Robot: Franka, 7 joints.
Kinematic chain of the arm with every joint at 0, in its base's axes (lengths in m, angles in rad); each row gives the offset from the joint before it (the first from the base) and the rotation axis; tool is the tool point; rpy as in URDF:
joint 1: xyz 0 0 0.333 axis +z
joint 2: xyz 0 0 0 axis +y
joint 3: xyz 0 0 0.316 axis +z
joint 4: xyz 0.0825 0 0 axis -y
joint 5: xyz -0.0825 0 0.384 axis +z
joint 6: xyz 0 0 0 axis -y
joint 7: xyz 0.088 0 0 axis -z
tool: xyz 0 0 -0.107 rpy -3.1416 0 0
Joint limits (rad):
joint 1: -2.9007..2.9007
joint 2: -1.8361..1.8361
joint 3: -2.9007..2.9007
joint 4: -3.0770..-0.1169
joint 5: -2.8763..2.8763
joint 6: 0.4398..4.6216
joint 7: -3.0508..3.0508
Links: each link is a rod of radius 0.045 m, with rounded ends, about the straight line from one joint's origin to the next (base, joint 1, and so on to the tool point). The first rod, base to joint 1, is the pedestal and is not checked.
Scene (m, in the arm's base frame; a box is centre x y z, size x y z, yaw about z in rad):
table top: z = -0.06
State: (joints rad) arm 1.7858 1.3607 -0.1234 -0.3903 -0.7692 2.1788 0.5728
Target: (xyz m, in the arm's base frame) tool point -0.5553 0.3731 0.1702
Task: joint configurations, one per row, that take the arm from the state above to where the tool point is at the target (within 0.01 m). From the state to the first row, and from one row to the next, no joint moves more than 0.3 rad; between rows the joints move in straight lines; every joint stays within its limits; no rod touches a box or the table.
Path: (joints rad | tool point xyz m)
1: 1.9209 1.2544 0.0034 -0.6177 -0.7098 2.0156 0.5728 | -0.2477 0.7866 0.2378
2: 2.0559 1.1481 0.1301 -0.8451 -0.6504 1.8524 0.5728 | -0.3755 0.6903 0.1993
3: 2.1910 1.0418 0.2569 -1.0726 -0.5910 1.6892 0.5728 | -0.4861 0.5482 0.1760
4: 2.3260 0.9355 0.3837 -1.3000 -0.5317 1.5260 0.5728 | -0.5553 0.3731 0.1702

